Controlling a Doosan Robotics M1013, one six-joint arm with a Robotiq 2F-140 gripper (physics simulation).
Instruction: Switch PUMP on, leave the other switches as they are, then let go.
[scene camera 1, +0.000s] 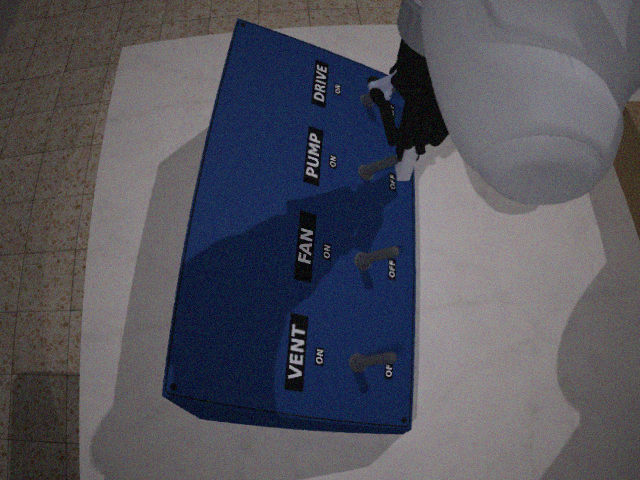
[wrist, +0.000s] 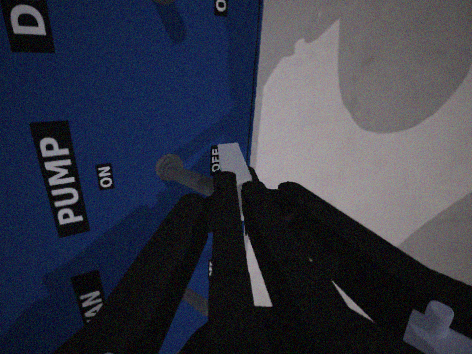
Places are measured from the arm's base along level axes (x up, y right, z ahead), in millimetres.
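Pixels of known places: gripper, between the fingertips: (scene camera 1: 401, 171) (wrist: 229, 160).
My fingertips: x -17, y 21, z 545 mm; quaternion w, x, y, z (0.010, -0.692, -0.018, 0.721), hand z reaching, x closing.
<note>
For each thing: its top centre in the pictures, then the offset to it from my fingertips. "pt": a spot on its surface instead. Level surfaces: height alone.
- PUMP lever, centre of its top: (wrist: 187, 190) (scene camera 1: 382, 156) dx +40, dy -4, dz +29 mm
- FAN lever, centre of its top: (wrist: 190, 315) (scene camera 1: 381, 248) dx +40, dy -123, dz +40 mm
- VENT lever, centre of its top: (scene camera 1: 378, 355) dx +40, dy -243, dz +50 mm
- DRIVE lever, a spot on its surface: (scene camera 1: 367, 100) pt dx +9, dy +111, dz +36 mm
- white table, height of its surface: dx -91 mm
A blue switch box (scene camera 1: 248, 155) (wrist: 125, 90) has a row of toggle levers. The PUMP lever (scene camera 1: 377, 167) (wrist: 187, 175) leans toward its OFF label. My gripper (scene camera 1: 405, 167) (wrist: 229, 160) is shut with nothing between its fingers. Its tip is at the free end of the PUMP lever, on the OFF side; whether they touch I cannot tell. The FAN lever (scene camera 1: 377, 256) and the VENT lever (scene camera 1: 373, 360) lean toward OFF. The DRIVE lever (scene camera 1: 367, 100) is partly hidden behind the gripper in the scene view, so its position is unclear.
The box stands on a white table (scene camera 1: 491, 310) (wrist: 310, 125). The grey arm (scene camera 1: 522, 113) hangs over the table at the upper right of the scene view. Tiled floor (scene camera 1: 41, 206) shows past the table's left edge.
</note>
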